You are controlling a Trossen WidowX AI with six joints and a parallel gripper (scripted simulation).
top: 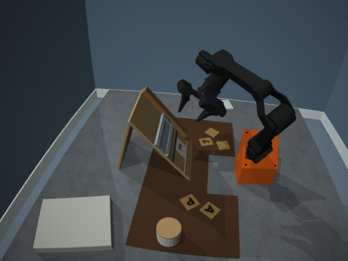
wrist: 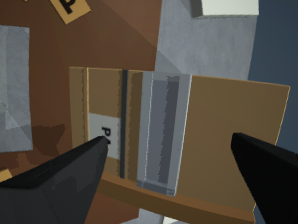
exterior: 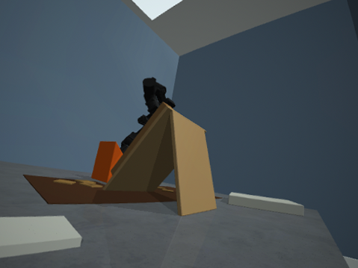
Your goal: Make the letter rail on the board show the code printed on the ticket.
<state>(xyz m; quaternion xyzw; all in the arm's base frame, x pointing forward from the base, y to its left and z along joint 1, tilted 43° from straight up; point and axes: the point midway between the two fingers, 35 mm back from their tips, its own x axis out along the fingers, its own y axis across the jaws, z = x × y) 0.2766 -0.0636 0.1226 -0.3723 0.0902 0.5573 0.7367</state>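
Now: the tile marked p 28 cm below my gripper tip, 15 cm to the left of it and 5 cm behind it. From my gripper tip the other things lie so: brown mat (28 cm below, 7 cm behind, 2 cm to the right); white slab (37 cm to the left, 32 cm ahead, 27 cm below); white ticket (22 cm below, 8 cm to the right, 4 cm ahead).
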